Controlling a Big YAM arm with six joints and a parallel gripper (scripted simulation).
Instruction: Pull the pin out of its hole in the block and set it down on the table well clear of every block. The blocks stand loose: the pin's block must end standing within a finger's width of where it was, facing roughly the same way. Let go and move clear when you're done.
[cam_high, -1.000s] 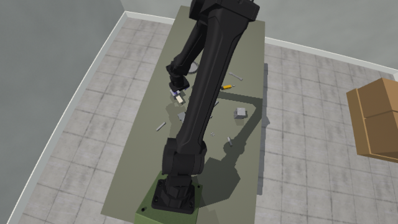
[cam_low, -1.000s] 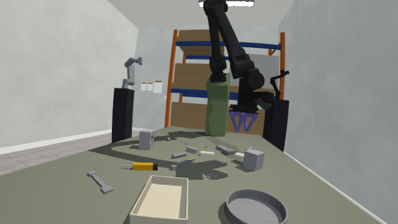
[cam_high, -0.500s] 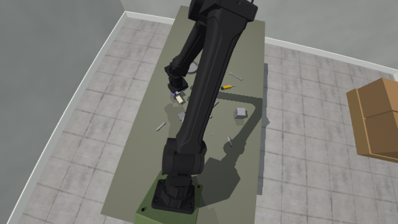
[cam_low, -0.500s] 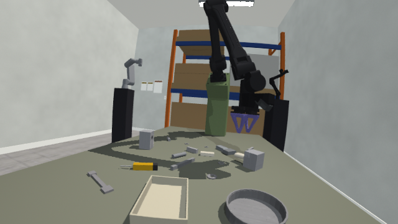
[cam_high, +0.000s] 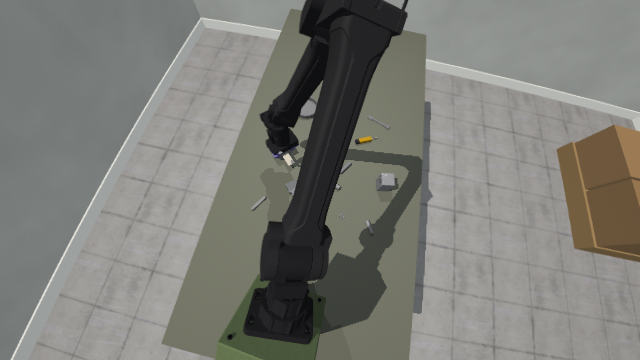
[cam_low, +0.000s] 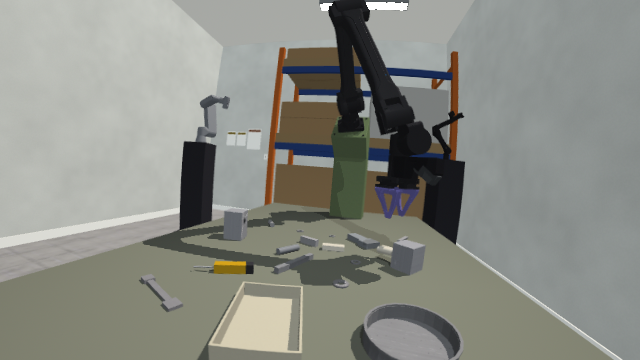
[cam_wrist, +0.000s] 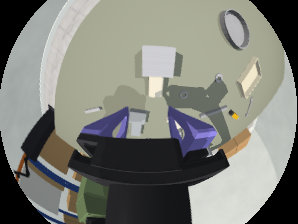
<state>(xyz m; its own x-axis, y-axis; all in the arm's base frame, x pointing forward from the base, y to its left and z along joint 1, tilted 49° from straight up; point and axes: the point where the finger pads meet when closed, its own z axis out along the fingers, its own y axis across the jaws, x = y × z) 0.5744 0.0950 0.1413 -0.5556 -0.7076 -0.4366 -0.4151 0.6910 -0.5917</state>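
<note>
The cream pin is 9 cm below my hand and 2 cm ahead of it. Also, from my hand: cream tray (28 cm ahead, 26 cm to the right, 11 cm below); then cream piece (14 cm to the right, 11 cm below, 5 cm behind); then round grey dish (31 cm ahead, 11 cm below, 7 cm to the right).
</note>
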